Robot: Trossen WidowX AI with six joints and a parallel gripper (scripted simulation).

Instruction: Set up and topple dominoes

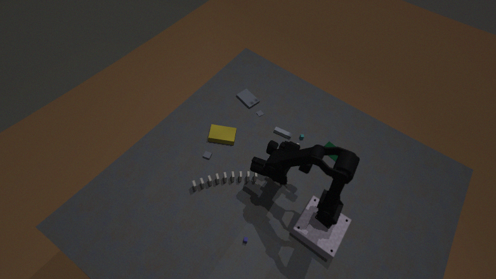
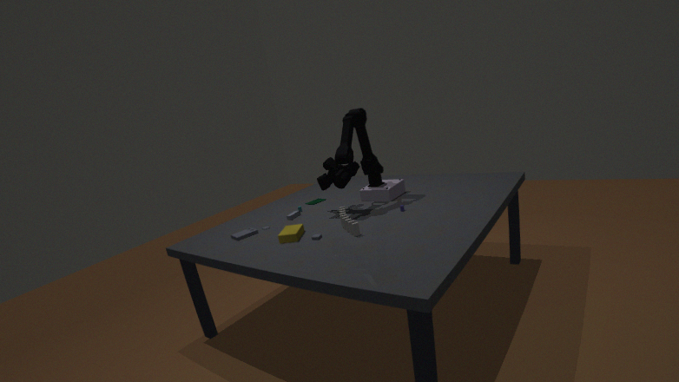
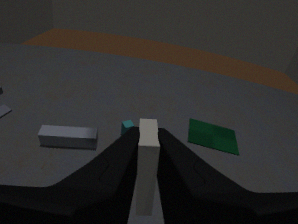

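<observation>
My gripper tip is now 140 mm above the grey bar, 120 mm short of it and 90 mm to the left of it. The rest, counted from my gripper tip: green card: 190 mm to the right, 150 mm below, 120 mm behind; small grey square: 280 mm ahead, 140 mm below, 110 mm to the right; teal cube: 140 mm to the right, 130 mm below, 40 mm ahead.
</observation>
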